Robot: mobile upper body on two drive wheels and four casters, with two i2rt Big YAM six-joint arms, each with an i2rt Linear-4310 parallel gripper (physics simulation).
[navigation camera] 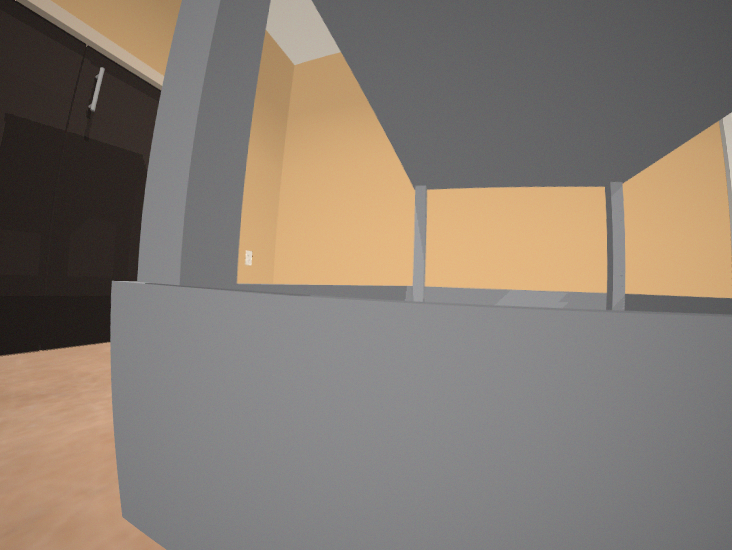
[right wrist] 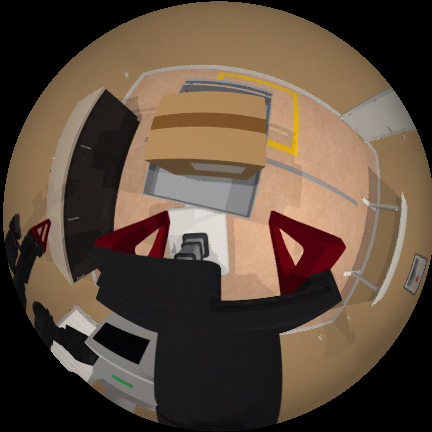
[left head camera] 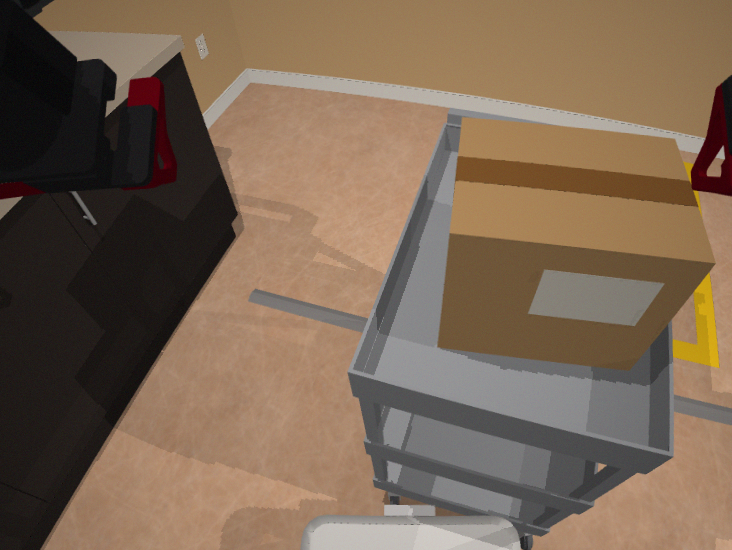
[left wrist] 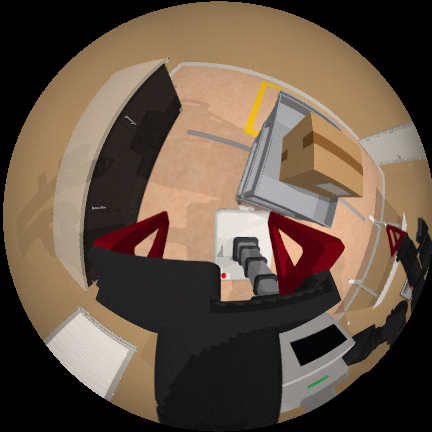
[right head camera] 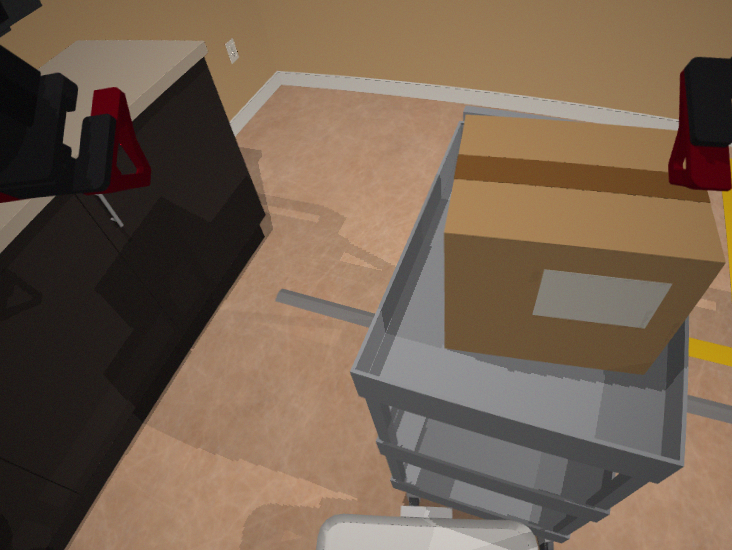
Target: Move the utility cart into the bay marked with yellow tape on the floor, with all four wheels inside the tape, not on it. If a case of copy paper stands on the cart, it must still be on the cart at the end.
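Frame: origin at the left arm's base, x right, y ahead, z up, level; centimetres.
Where they show: left gripper, fingertip midpoint: [right wrist: 46, 221] [left head camera: 114, 177] [left wrist: 218, 216] [right head camera: 95, 182]; right gripper, fingertip midpoint: [right wrist: 218, 215] [left wrist: 389, 226].
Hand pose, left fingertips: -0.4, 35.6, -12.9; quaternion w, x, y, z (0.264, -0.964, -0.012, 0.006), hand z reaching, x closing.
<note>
Each offset is from my left fingertips to the centre of the thing, as dx, dy, dz. "spot": to the spot under its first point.
The grey utility cart [left head camera: 508, 413] [right head camera: 514, 419] [left wrist: 295, 200] [right wrist: 200, 192] [navigation camera: 414, 413] stands close in front of my base; contact cannot be told. A brown cardboard case {+44.0, +21.7, -34.5} [left head camera: 532, 212] [right head camera: 532, 212] [left wrist: 300, 160] [right wrist: 210, 142] sits upright on its top tray. Yellow tape [left head camera: 707, 322] [right head camera: 713, 353] [left wrist: 255, 107] [right wrist: 296, 120] lies on the floor beyond the cart, partly hidden by it. Two near wheels show partly in the left head camera; the far wheels are hidden. My left gripper [left wrist: 218, 216] is open and empty, left of the cart. My right gripper [right wrist: 218, 215] is open and empty, raised near the case's right side.
A dark cabinet [left head camera: 147, 266] [right head camera: 177, 266] [navigation camera: 59, 206] stands left of the cart. A grey floor strip {spot: -13.4, +73.1, -126.9} [left head camera: 307, 308] [right head camera: 325, 308] crosses beneath the cart. The back wall's white baseboard [left head camera: 355, 91] runs behind it. My white base [left head camera: 408, 535] is at the cart's near end.
</note>
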